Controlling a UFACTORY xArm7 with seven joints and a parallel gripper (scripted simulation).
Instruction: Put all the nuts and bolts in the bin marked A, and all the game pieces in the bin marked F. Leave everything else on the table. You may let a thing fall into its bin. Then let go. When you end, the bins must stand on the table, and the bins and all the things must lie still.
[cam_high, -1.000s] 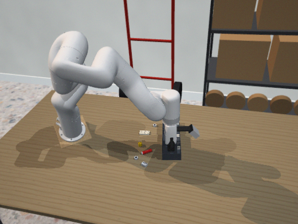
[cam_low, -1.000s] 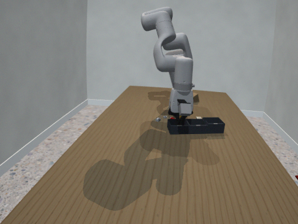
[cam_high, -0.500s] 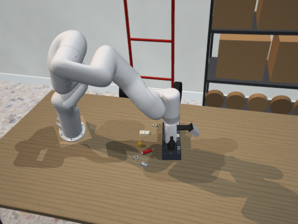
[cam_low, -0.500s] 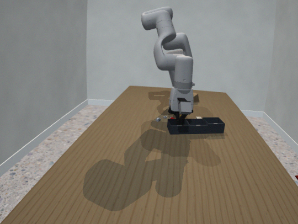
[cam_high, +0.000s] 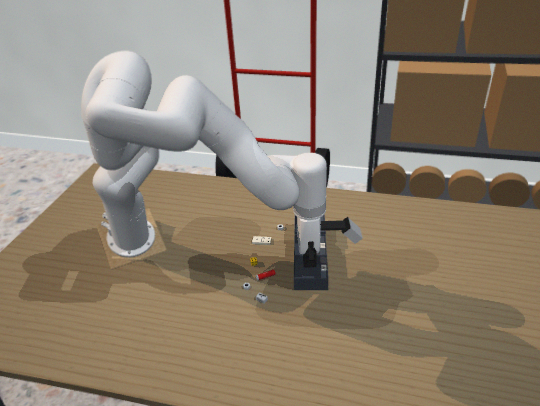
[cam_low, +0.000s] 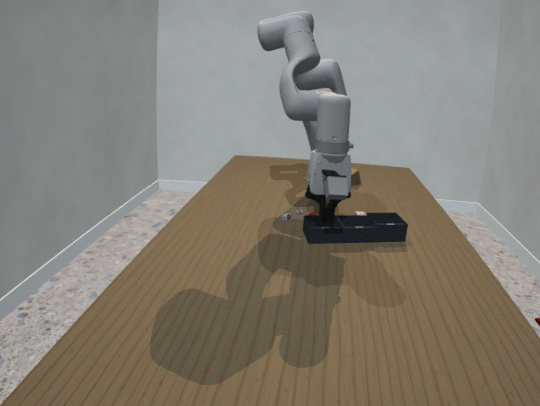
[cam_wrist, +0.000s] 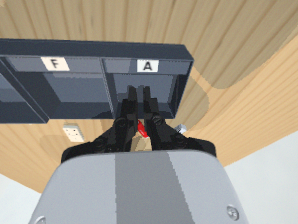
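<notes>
Right now the dark bin is 7 cm to the left of my hand, 4 cm below it and 2 cm behind it. Also, from my hand: metal piece (12 cm to the right, 8 cm behind, 5 cm below); then yellow die (15 cm behind, 5 cm below, 1 cm to the right); then red cylinder (10 cm behind, 5 cm below, 4 cm to the right).
</notes>
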